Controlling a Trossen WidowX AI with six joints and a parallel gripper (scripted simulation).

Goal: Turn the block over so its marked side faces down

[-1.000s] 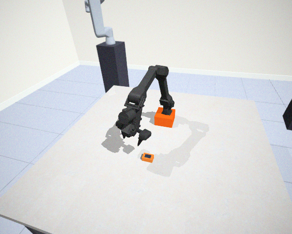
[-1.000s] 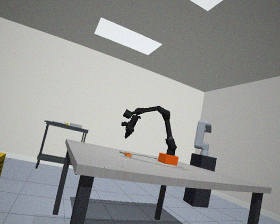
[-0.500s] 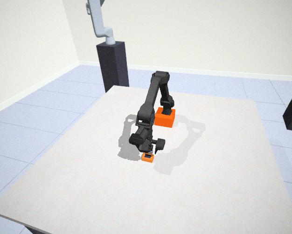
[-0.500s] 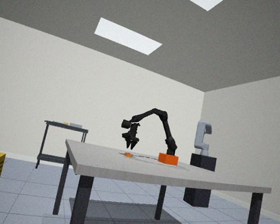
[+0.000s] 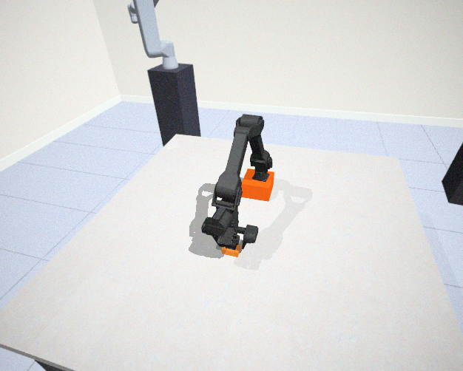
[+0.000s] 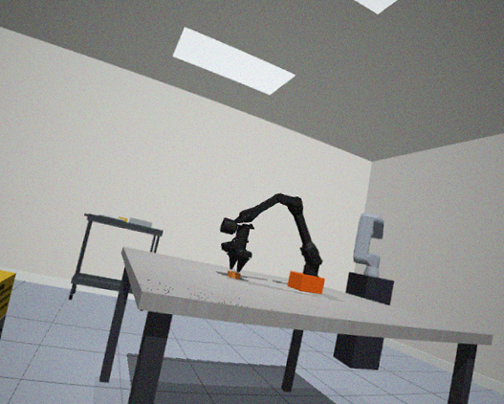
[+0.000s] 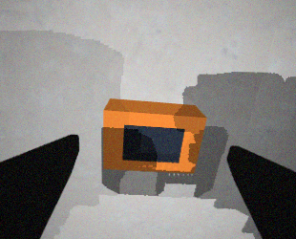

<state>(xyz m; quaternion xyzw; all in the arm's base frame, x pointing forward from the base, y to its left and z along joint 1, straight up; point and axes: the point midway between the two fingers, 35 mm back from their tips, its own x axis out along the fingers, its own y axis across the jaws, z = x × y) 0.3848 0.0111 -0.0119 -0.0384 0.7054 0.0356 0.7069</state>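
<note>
Right now the orange block is 10 mm below my gripper tip.
</note>
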